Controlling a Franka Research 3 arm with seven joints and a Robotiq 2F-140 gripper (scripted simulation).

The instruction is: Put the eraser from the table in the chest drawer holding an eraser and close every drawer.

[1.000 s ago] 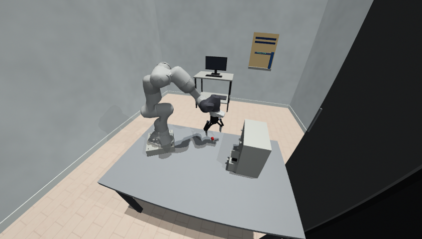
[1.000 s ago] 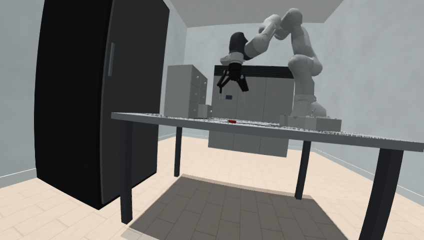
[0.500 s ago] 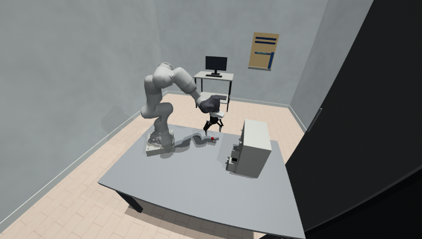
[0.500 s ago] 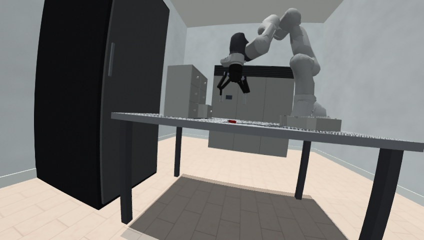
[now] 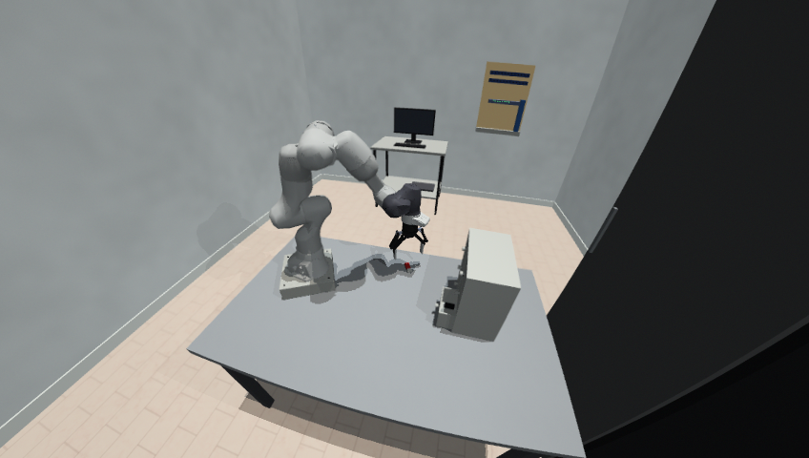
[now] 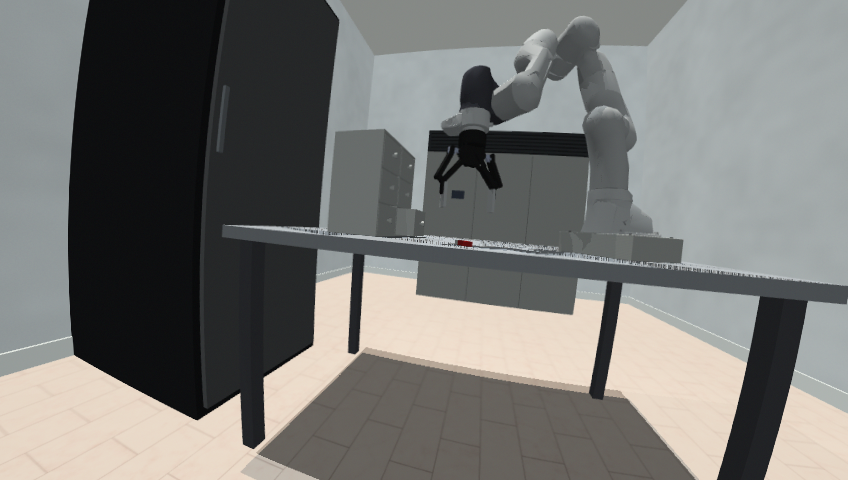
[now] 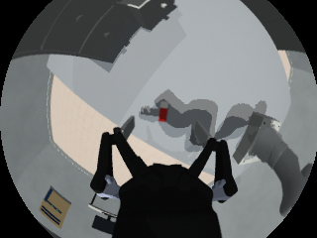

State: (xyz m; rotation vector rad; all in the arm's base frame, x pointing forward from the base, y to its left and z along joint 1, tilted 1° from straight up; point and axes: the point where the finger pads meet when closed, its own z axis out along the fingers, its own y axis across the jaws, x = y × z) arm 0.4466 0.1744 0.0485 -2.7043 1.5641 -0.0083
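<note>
The red eraser is 10 mm ahead of my hand and 100 mm below it.
</note>
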